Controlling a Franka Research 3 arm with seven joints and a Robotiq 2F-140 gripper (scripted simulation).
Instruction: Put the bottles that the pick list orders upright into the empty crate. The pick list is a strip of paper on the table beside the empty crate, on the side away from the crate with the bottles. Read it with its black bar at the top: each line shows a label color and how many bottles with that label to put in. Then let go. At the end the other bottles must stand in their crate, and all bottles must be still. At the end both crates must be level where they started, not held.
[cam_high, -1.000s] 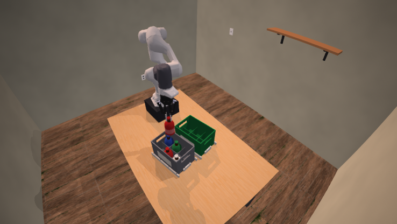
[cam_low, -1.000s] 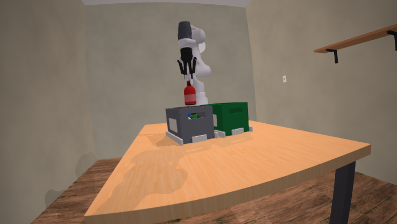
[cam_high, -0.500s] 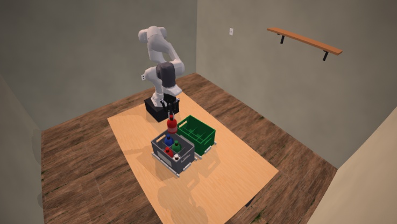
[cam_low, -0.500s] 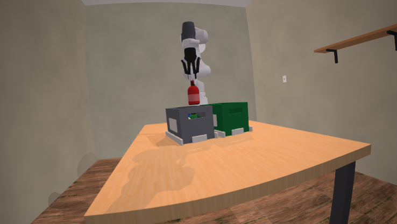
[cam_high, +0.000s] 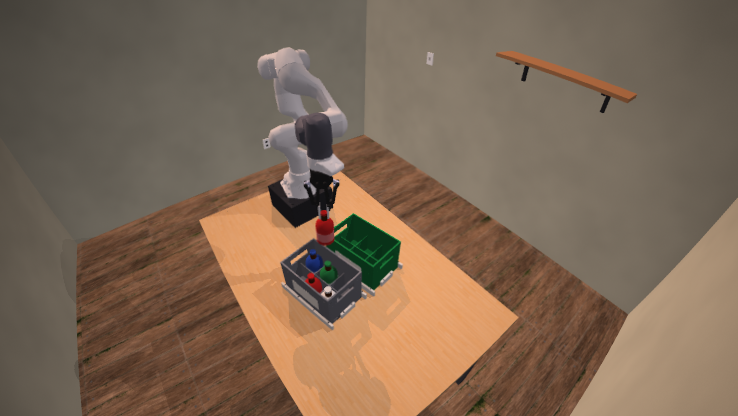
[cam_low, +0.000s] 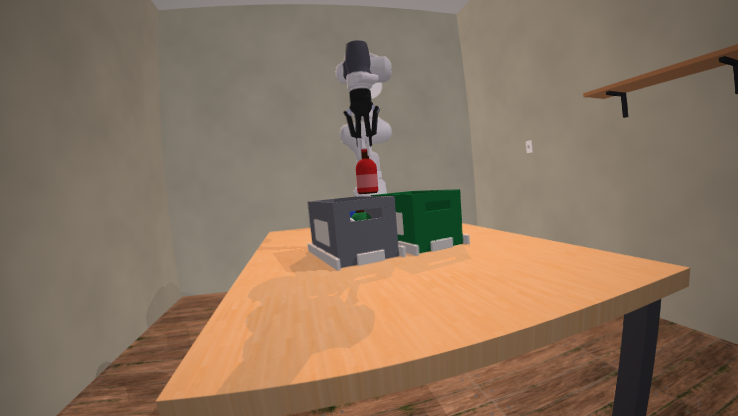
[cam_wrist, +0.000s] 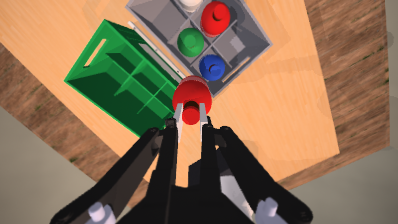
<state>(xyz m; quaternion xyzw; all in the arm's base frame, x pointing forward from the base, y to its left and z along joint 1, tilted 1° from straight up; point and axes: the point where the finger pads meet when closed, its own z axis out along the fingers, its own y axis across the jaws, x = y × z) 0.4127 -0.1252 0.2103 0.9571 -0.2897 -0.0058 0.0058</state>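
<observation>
Right now my hand is 80 mm short of the green crate, 130 mm to the right of it and 260 mm above it. From my hand the other things lie so: grey crate: 100 mm ahead, 100 mm to the right, 260 mm below; then blue-label bottle: 70 mm to the right, 260 mm below; then green-label bottle: 90 mm ahead, 60 mm to the right, 260 mm below.
</observation>
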